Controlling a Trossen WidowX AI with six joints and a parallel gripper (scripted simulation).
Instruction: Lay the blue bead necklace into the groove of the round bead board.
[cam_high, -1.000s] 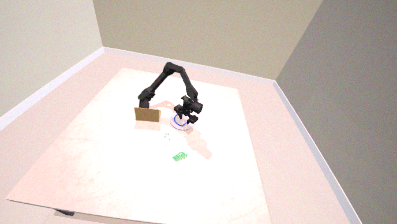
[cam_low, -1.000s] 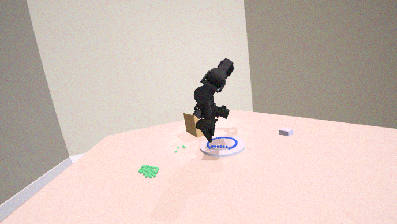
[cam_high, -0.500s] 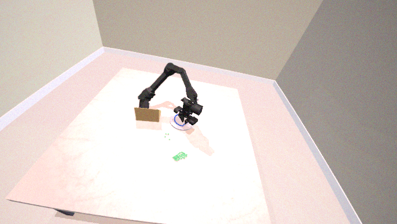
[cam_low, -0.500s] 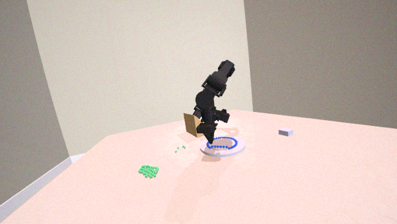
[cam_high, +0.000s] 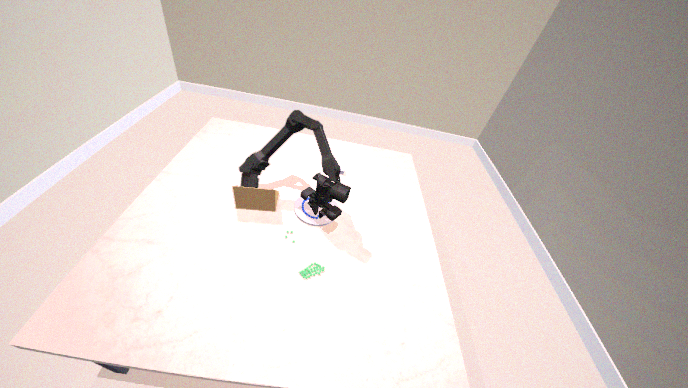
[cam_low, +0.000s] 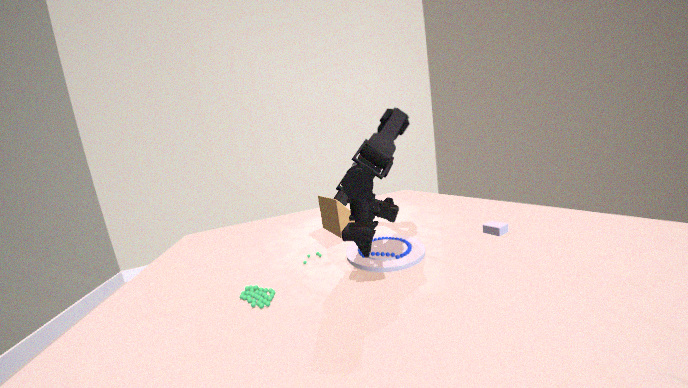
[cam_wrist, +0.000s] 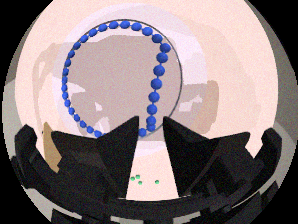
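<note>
My gripper tip is now 6 cm to the right of the round white bead board, 1 cm past it and 1 cm above it. Also, from my gripper tip: small grey block 35 cm to the left, 10 cm ahead.
</note>
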